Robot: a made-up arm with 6 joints.
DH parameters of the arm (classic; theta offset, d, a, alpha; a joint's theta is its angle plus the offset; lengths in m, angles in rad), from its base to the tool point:
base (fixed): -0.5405 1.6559 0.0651 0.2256
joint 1: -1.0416 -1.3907 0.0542 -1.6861
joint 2: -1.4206 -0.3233 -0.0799 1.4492
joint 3: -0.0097 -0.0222 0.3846 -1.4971
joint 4: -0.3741 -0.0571 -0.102 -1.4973
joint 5: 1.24 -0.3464 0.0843 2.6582
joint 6: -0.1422 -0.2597 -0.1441 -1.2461
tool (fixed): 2.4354 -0.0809 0 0
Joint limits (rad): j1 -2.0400..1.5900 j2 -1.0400..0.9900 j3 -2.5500..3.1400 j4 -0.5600..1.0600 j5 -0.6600..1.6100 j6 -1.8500..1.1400
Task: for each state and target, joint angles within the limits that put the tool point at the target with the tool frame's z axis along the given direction. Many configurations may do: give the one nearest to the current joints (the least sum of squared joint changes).
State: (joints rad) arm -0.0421 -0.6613 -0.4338 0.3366 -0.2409 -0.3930
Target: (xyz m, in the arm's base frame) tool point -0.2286 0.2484 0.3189 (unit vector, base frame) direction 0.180 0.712 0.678
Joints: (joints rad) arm -0.1752 -0.9256 -0.2338 0.0303 -0.3738 -0.3370
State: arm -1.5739 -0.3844 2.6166 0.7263 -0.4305 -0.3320
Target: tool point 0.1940 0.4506 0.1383 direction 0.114 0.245 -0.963
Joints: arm -1.2924 -0.0466 2.8363 0.4713 -0.6600 -0.6687
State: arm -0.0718 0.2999 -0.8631 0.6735 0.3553 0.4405
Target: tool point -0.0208 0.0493 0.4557 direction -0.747 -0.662 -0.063
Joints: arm 0.2045 0.8905 -0.2748 0.4487 1.1009 0.1139
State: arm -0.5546 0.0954 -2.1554 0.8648 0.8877 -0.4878
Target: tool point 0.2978 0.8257 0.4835 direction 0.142 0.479 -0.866
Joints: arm -1.4126 0.4440 -1.8586 1.0592 0.6251 -0.5772
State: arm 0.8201 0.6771 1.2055 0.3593 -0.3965 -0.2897
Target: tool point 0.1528 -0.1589 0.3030 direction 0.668 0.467 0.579
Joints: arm 1.0968 0.7309 0.4845 0.0681 -0.5645 -0.3534
